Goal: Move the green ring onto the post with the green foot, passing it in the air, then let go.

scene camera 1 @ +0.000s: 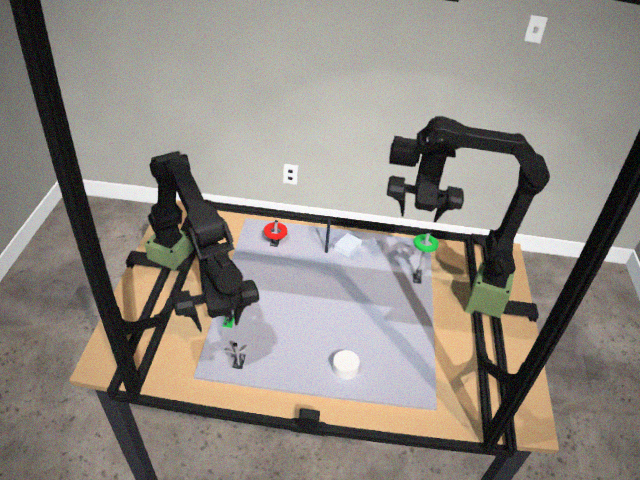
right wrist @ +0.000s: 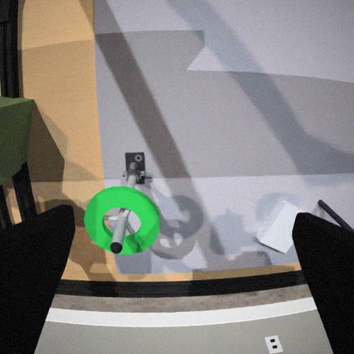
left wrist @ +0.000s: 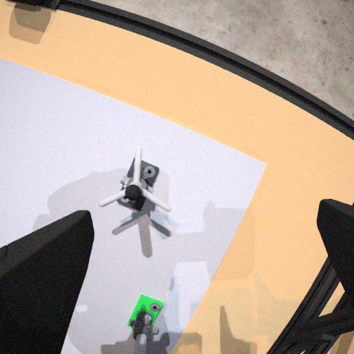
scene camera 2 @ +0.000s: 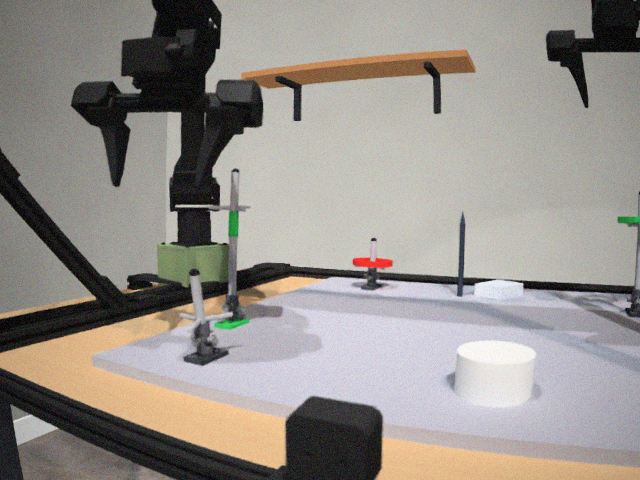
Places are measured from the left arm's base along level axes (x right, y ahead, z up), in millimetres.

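Pixels of known places: left gripper, fingertip midpoint: [scene camera 1: 218,327] [scene camera 2: 155,186]; right gripper, fingertip midpoint: [scene camera 1: 418,218] [scene camera 2: 617,108]; left arm's base at its link origin: [scene camera 1: 168,238] [scene camera 2: 193,244]; right arm's base at its link origin: [scene camera 1: 495,277].
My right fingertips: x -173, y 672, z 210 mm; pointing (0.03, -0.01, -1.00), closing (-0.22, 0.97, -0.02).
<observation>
Ahead of a thing's pixels: the offset from my right fingertips to its top centre. "spot": to the spot under its first point.
The green ring {dx -91, dy +24, dz -142 mm} [scene camera 1: 425,250] [scene camera 2: 627,220] [right wrist: 98,206] rests high on a slanting post with a black foot {spot: dx -70, dy +26, dz -264 mm} [scene camera 1: 417,276], at the right of both scene views. My right gripper [scene camera 1: 419,218] [right wrist: 186,222] is open and empty above and near the ring, which shows nearer one finger in the right wrist view. The post with the green foot {spot: dx +320, dy -388, dz -279 mm} [scene camera 1: 227,323] [scene camera 2: 231,323] [left wrist: 145,303] stands at the left with no ring on it; it has thin side arms and a green band. My left gripper [scene camera 1: 218,327] [scene camera 2: 157,184] [left wrist: 208,218] is open and empty above that area.
A short three-armed post {spot: dx +433, dy -291, dz -245 mm} [scene camera 1: 237,360] [scene camera 2: 205,354] [left wrist: 133,192] stands nearer the front. A red ring {dx -33, dy -421, dz -233 mm} [scene camera 1: 268,236] [scene camera 2: 382,262] sits on a back post. A dark upright rod {dx -64, dy -263, dz -144 mm} [scene camera 1: 326,240] [scene camera 2: 461,258], a white block {dx -114, dy -211, dz -264 mm} [scene camera 1: 347,244] [scene camera 2: 498,289] [right wrist: 281,231] and a white cylinder {dx +312, dy -50, dz -249 mm} [scene camera 1: 345,364] [scene camera 2: 494,377] stand on the mat.
</observation>
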